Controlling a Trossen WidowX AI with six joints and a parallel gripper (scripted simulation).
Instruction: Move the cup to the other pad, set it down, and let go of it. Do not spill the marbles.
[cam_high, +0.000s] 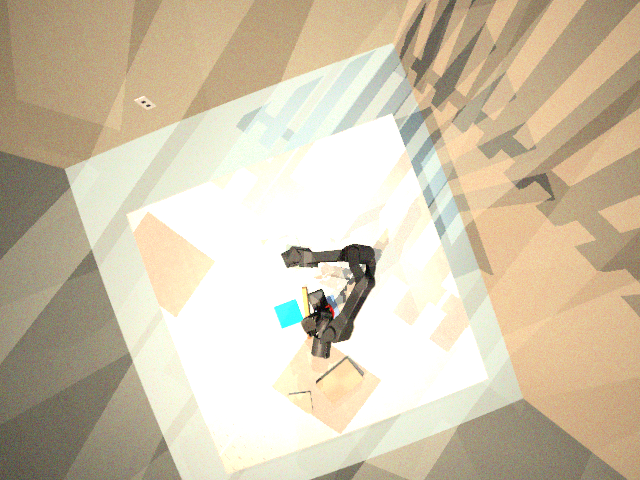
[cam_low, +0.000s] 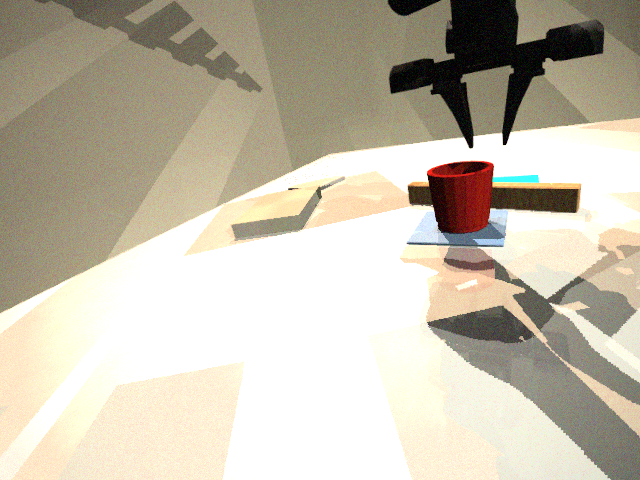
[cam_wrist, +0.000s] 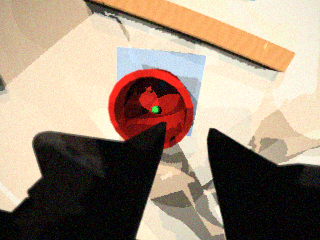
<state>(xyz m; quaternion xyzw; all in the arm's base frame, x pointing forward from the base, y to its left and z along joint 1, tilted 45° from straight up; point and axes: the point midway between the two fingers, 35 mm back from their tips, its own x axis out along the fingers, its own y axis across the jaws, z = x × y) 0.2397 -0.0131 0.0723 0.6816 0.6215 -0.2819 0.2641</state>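
Right now the red cup is 6 cm below my gripper tip and 3 cm ahead of it. Also, from my gripper tip: wooden bar 9 cm below, 8 cm to the right, 1 cm ahead; then green marble 8 cm below, 3 cm ahead, 2 cm to the left; then blue pad 10 cm below, 3 cm ahead.
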